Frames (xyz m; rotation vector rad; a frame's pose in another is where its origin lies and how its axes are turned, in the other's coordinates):
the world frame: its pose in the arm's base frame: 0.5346 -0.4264 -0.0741 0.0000 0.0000 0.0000
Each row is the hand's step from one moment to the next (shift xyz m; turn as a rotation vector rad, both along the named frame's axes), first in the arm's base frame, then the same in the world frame.
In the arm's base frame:
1: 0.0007 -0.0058 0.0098 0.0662 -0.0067 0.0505
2: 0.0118 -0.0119 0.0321 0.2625 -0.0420 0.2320
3: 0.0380 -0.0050 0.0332 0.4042 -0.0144 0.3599
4: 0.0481 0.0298 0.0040 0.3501 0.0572 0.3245
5: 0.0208 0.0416 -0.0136 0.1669 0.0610 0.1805
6: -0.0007 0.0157 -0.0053 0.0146 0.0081 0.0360
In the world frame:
1: 0.0007 -0.0058 0.0098 0.0662 -0.0067 0.0505
2: 0.0118 -0.0119 0.0321 0.2625 -0.0420 0.2320
3: 0.0380 -0.0050 0.0332 0.4042 -0.0144 0.3599
4: 0.0481 0.0298 0.0040 0.3501 0.0572 0.3245
5: 0.0208 0.0416 -0.0136 0.1669 0.0610 0.1805
6: -0.0007 0.0157 -0.0053 0.0146 0.0081 0.0360

